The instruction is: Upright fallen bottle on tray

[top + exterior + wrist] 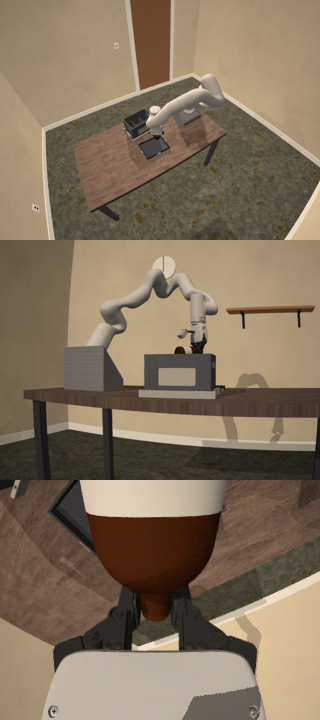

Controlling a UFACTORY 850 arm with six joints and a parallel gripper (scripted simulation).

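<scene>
Now: the brown bottle 4 cm to the right of my hand, 4 cm behind it and 1 cm below it. Also, from my hand: grey crate 33 cm to the right, 12 cm below, 2 cm behind; then dark tray 19 cm below, 5 cm to the right, 1 cm ahead.
</scene>
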